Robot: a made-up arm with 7 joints.
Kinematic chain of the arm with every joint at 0, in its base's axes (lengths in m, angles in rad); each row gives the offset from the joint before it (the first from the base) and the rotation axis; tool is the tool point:
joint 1: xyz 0 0.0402 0 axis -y
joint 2: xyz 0 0.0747 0 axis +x
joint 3: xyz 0 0 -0.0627 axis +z
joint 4: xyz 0 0 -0.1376 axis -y
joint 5: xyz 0 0 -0.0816 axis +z
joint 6: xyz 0 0 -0.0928 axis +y
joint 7: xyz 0 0 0 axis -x
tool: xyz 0 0 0
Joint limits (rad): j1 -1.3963..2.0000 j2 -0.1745..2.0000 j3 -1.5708..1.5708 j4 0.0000..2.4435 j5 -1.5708..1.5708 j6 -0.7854..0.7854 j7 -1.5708..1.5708
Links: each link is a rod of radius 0.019 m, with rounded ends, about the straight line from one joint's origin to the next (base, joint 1, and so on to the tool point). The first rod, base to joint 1, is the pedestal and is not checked.
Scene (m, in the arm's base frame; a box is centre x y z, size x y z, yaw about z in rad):
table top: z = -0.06
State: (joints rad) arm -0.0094 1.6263 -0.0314 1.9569 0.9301 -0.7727 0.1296
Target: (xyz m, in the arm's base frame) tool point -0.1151 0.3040 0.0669
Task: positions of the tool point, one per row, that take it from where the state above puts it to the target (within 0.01 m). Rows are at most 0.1 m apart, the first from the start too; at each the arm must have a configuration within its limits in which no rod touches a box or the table.
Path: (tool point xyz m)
1: 0.1495 0.2529 0.0660
2: 0.1099 0.2594 0.1196
3: 0.0506 0.2689 0.1501
4: -0.0160 0.2803 0.1508
5: -0.0757 0.2925 0.1211
6: -0.1151 0.3040 0.0669

